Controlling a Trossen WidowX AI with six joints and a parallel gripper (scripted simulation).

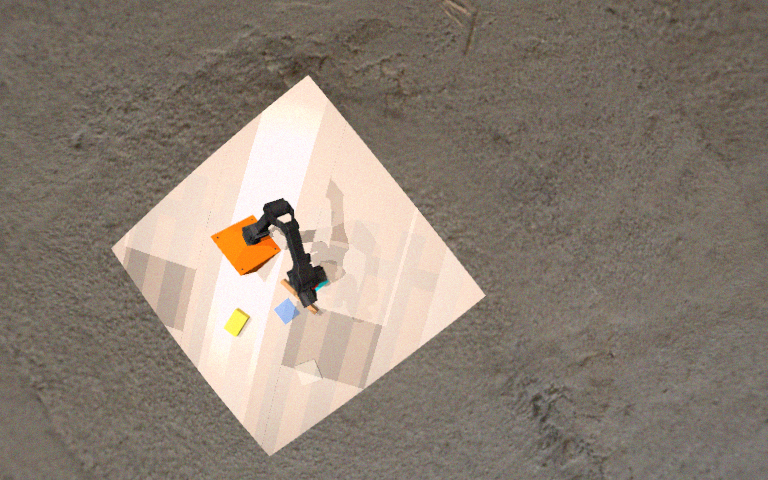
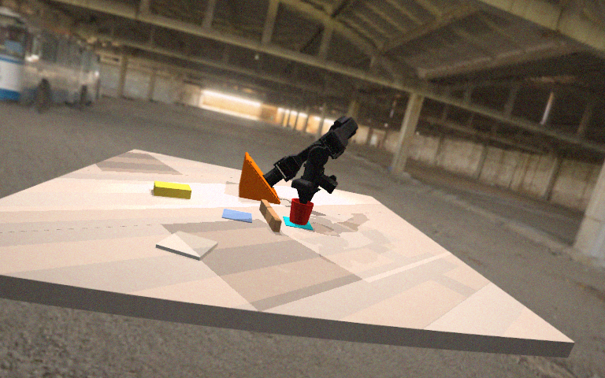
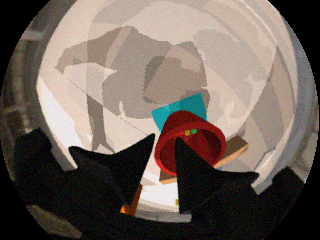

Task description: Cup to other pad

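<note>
Right now my gripper tip is 30 mm short of the red cup, 10 mm to the left of it and 10 mm above it. Also, from my gripper tip: yellow block: 10 mm ahead, 430 mm to the right, 30 mm below; light blue pad: 90 mm ahead, 200 mm to the right, 60 mm below; wooden block: 60 mm ahead, 110 mm to the right, 40 mm below.
</note>
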